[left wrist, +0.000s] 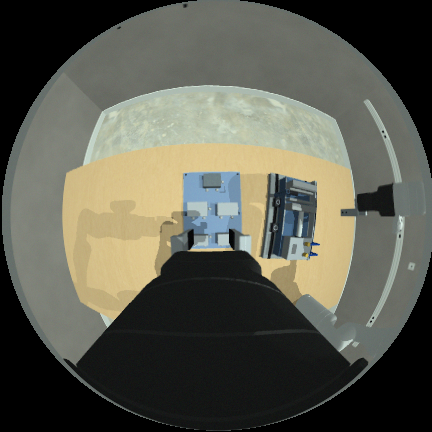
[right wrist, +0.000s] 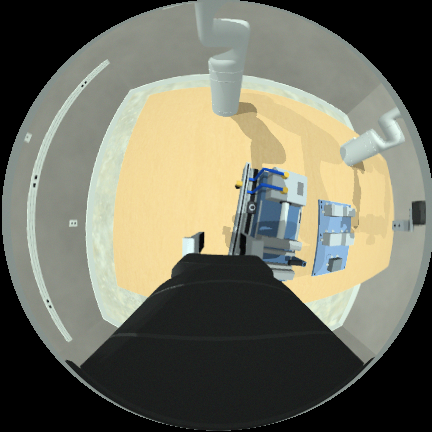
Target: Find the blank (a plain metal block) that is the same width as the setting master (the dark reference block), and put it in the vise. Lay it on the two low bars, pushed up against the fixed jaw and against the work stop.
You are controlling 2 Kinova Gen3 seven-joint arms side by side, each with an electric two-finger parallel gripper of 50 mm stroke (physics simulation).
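The dark setting master lies at one end of the blue board. Four light grey blanks lie on the board in two rows: two in the middle, a left one and a right one, and two nearer ones, a left one and a right one, partly hidden by the fingers. Which width matches I cannot tell. My left gripper is open and empty above the near row. The vise stands beside the board. My right gripper is open and empty, with one finger overlapping the vise's edge in view.
Blue-handled fittings with yellow ends stick out at one end of the vise. Pale robot arm parts stand at the wooden table's edge. Arm shadows fall across the table.
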